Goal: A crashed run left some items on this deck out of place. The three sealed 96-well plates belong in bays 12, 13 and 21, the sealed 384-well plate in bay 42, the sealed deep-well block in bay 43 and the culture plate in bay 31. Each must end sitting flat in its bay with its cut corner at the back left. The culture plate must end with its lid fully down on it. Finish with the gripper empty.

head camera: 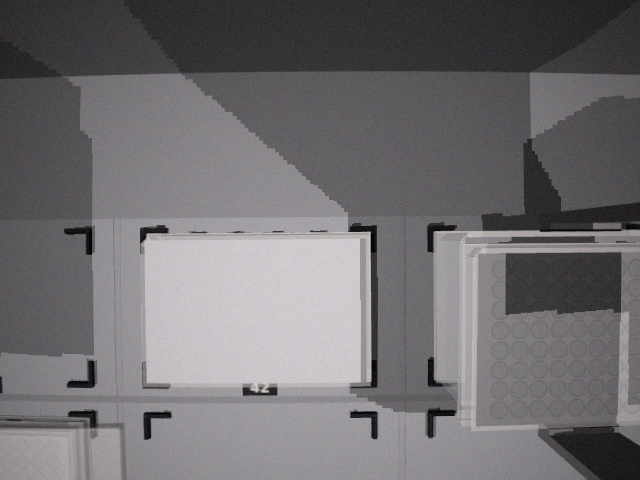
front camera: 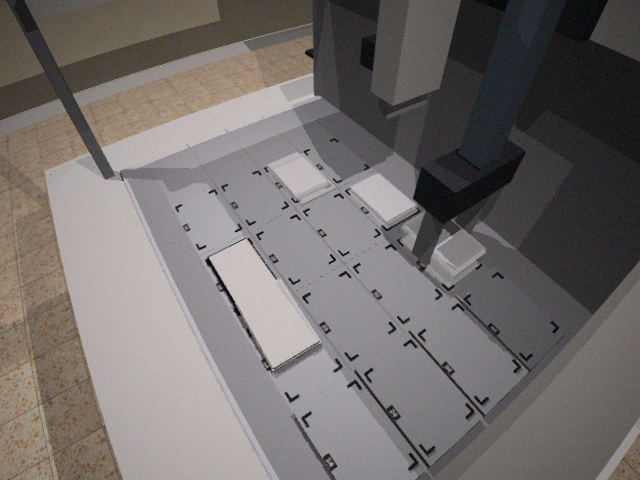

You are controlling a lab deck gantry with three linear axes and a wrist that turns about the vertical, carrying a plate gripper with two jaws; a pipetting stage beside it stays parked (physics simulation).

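Where they show: gripper, fingertip midpoint: (head camera: 573, 325) (front camera: 441, 244); robot's base, link origin: (front camera: 177, 208).
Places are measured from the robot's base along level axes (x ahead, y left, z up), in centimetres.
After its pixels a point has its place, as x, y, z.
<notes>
My gripper (front camera: 446, 244) {39.2, 35.8, 3.1} (head camera: 584, 330) {39.2, 35.8, 3.1} points down at bay 43, with jaws against the front and back sides of a tall sealed block (front camera: 461, 250) {43.1, 35.9, 5.5} (head camera: 550, 361) {36.6, 34.7, 5.5}. Its top shows round wells and its cut corner is at the back left. A pale lower tier shows under its left side; whether that is a separate item is unclear. The sealed 384-well plate (front camera: 383, 198) {23.3, 36.1, 1.4} (head camera: 253, 310) {22.7, 36.5, 1.4} lies in bay 42, cut corner at the back left. A white-topped item (front camera: 298, 175) {7.6, 25.5, 1.4} (head camera: 33, 457) {10.2, 28.2, 1.4} with round wells is at bay 31; a pale layer sticks out past its right side.
A long white slab (front camera: 263, 304) {31.4, 3.9, 2.5} spans bays 12 and 13 at the front; whether it is one piece or several, I cannot tell. The parked pipetting stage (front camera: 413, 51) hangs behind bay 42. The dark back wall (head camera: 320, 36) {26.4, 49.9, 4.1} runs behind the last row.
</notes>
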